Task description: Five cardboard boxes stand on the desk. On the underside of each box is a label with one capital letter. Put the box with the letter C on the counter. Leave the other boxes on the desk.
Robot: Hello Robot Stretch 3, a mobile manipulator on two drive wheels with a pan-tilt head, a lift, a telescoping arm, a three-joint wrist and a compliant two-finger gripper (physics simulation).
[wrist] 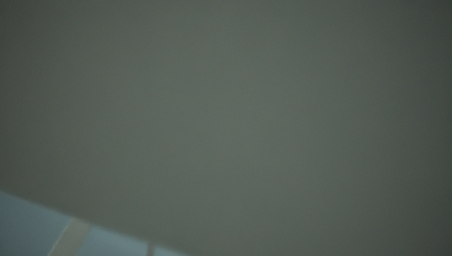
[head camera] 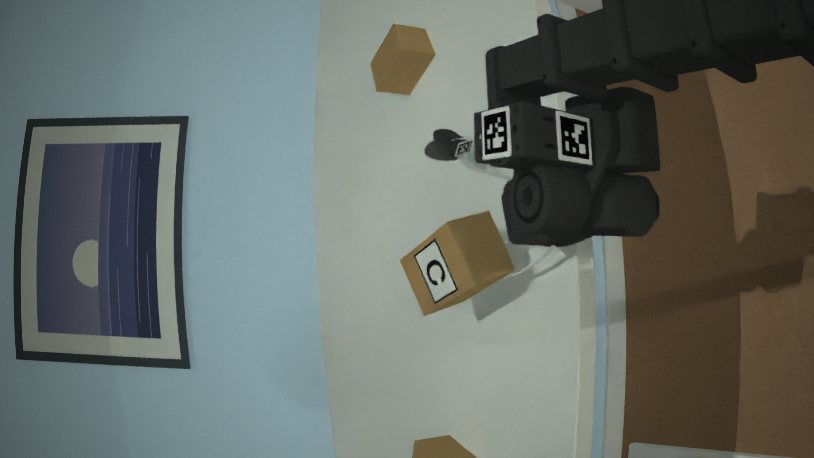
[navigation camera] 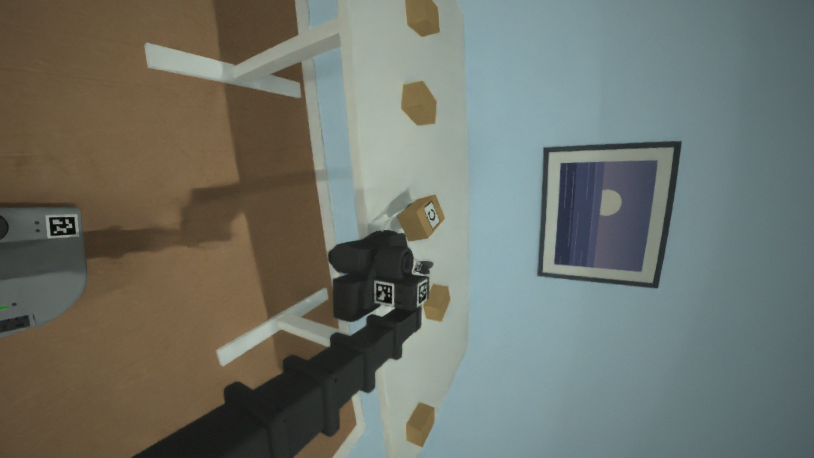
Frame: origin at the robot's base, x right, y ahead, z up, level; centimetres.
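Seen in the pictures: gripper, between the fingertips: (head camera: 447, 211).
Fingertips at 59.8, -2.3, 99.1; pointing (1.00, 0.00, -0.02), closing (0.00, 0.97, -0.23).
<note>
A point is followed by its place in that frame, as x, y, z.
The box with the letter C (head camera: 475, 257) {48.7, 2.0, 102.6} (navigation camera: 417, 223) {48.7, 1.9, 102.8} is at the desk (head camera: 455, 387) {63.8, 18.7, 95.0} (navigation camera: 398, 153) {54.9, 17.1, 95.0}, beside my wrist, with its label facing up and towards the wall. Whether it rests flat or leans is unclear. My gripper (head camera: 463, 199) {59.8, -2.3, 99.1} (navigation camera: 413, 242) {59.8, -2.3, 99.1} is open. One finger stands apart from the box, towards a neighbouring box; the other runs behind the C box and its tip is hidden. In the wrist view a blurred grey surface covers most of the picture, with pale strips at the lower left. The counter does not show in these views.
A plain box (head camera: 403, 59) {71.6, -22.7, 98.9} (navigation camera: 437, 303) {71.5, -22.7, 99.0} stands on one side of my wrist. Another box (head camera: 442, 447) {61.6, 26.5, 97.6} (navigation camera: 419, 103) {55.8, 28.0, 99.6} stands on the other side. Further boxes stand near the desk's ends, one box (navigation camera: 422, 15) {58.2, 49.7, 99.1} and another box (navigation camera: 420, 424) {61.9, -55.4, 98.7}. A picture (head camera: 102, 242) {122.6, 3.3, 145.4} hangs behind.
</note>
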